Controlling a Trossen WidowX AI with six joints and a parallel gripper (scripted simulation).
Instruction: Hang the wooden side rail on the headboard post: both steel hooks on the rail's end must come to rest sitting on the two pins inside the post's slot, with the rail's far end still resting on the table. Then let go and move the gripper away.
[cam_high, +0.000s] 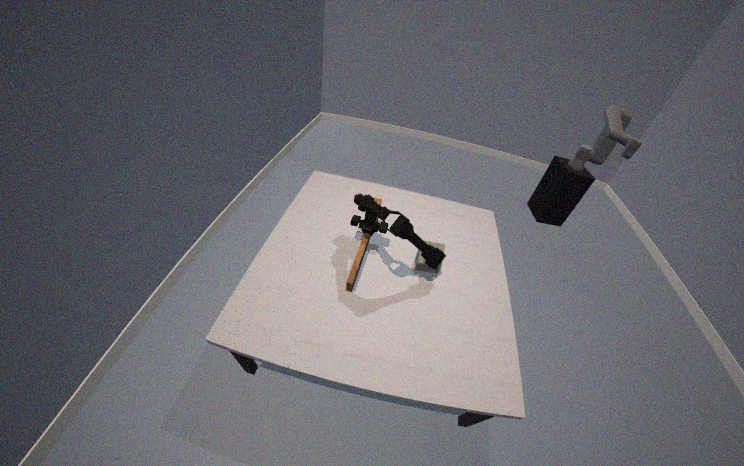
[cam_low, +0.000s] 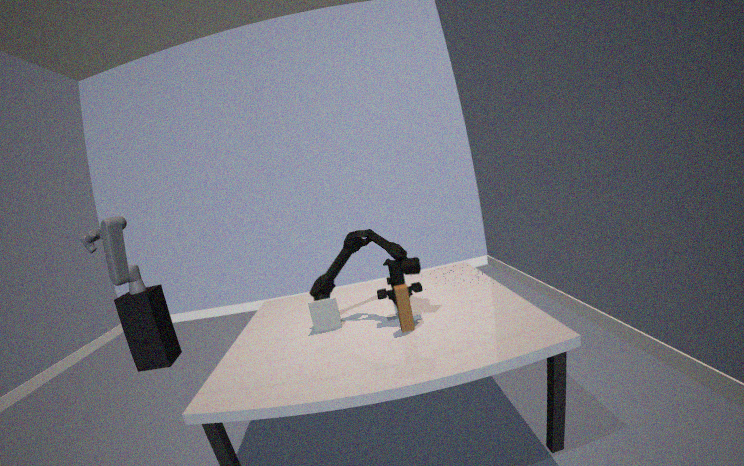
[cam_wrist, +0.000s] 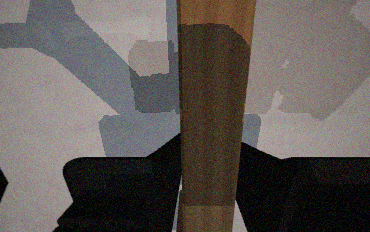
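The wooden headboard post lies 12 cm to the right of my gripper tip, 4 cm above it and 2 cm behind it.
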